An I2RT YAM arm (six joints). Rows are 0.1 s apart.
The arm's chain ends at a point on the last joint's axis. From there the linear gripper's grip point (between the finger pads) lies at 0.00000 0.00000 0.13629 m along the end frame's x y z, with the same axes.
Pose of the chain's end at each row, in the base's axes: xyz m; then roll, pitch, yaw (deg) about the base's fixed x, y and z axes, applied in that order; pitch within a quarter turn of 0, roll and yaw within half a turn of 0:
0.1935 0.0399 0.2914 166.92 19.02 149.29
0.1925 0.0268 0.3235 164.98 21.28 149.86
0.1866 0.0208 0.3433 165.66 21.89 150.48
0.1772 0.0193 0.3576 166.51 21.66 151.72
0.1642 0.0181 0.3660 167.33 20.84 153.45
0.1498 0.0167 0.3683 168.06 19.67 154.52
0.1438 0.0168 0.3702 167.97 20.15 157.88
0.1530 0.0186 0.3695 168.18 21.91 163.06
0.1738 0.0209 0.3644 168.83 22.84 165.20
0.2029 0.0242 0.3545 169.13 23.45 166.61
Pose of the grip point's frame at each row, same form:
0.2464 0.0443 0.1659 166.92 19.02 149.29
0.2515 0.0334 0.2008 164.98 21.28 149.86
0.2461 0.0259 0.2208 165.66 21.89 150.48
0.2353 0.0241 0.2344 166.51 21.66 151.72
0.2199 0.0237 0.2417 167.33 20.84 153.45
0.2024 0.0228 0.2427 168.06 19.67 154.52
0.1970 0.0258 0.2451 167.97 20.15 157.88
0.2088 0.0308 0.2457 168.18 21.91 163.06
0.2307 0.0332 0.2412 168.83 22.84 165.20
0.2607 0.0369 0.2317 169.13 23.45 166.61

